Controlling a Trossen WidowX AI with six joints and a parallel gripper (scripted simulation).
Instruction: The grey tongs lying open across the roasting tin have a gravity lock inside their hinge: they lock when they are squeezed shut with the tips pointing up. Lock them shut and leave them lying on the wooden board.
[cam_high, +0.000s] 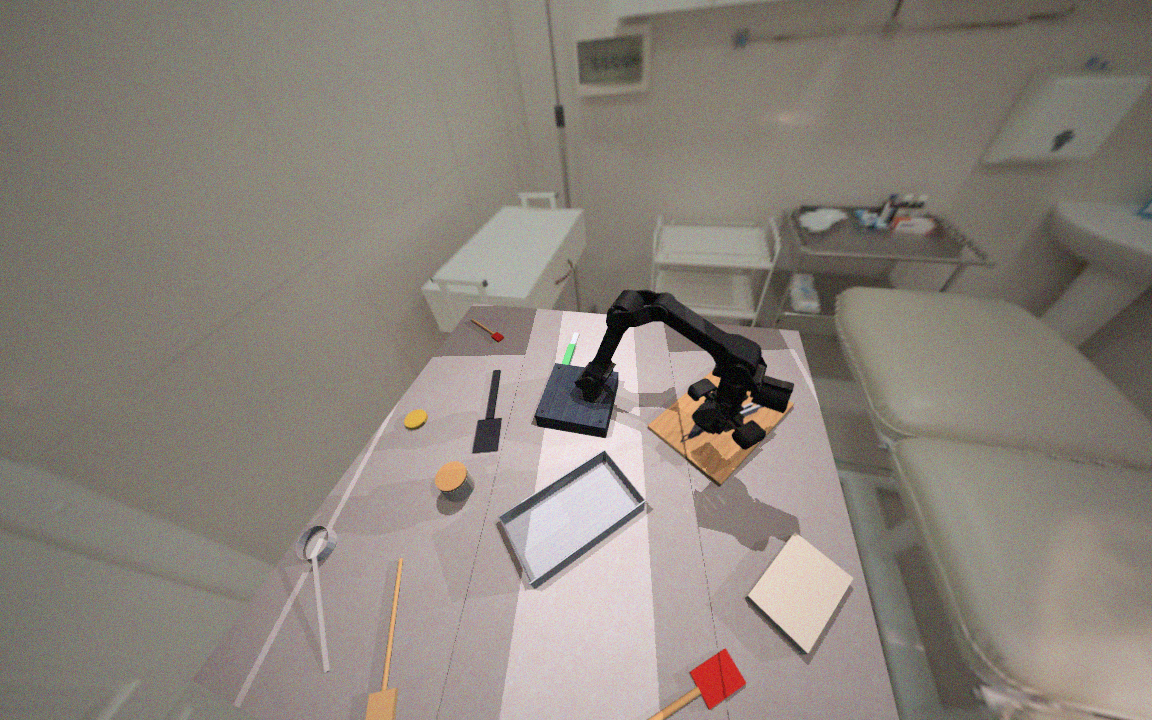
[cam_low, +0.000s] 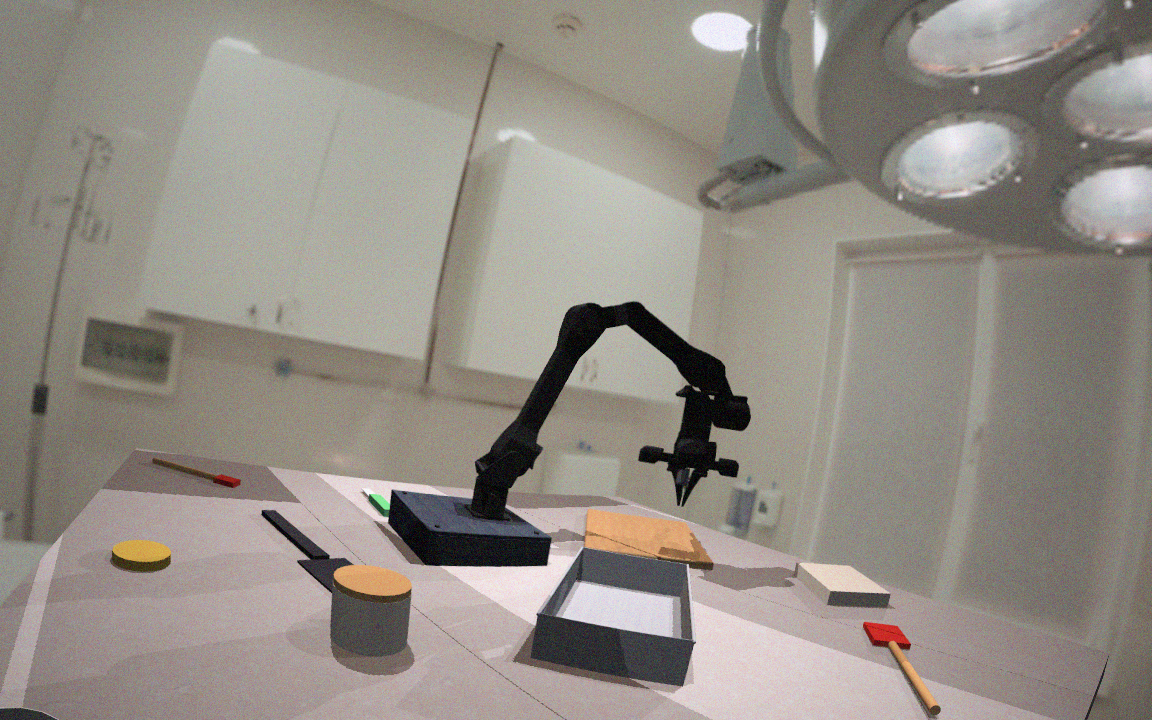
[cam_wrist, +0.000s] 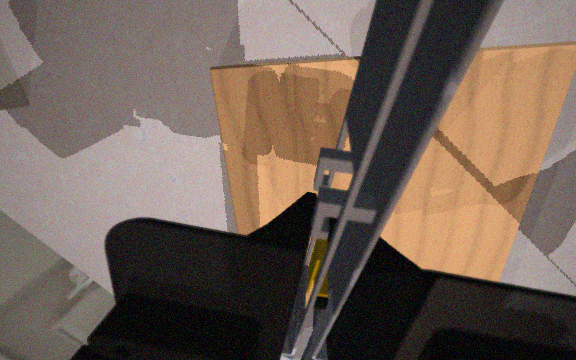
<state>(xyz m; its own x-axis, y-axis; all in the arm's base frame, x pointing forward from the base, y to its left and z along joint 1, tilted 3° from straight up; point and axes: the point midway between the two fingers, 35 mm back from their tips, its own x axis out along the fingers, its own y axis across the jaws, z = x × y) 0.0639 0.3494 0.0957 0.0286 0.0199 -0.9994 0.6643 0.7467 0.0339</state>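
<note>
Right now the wooden board is 130 mm behind my gripper tip, 100 mm below it and 20 mm to the left of it. Also, from my gripper tip: red-headed spatula 510 mm ahead, 100 mm below, 20 mm to the left; roasting tin 280 mm to the right, 270 mm ahead, 80 mm below; beige block 260 mm ahead, 200 mm to the left, 90 mm below.
</note>
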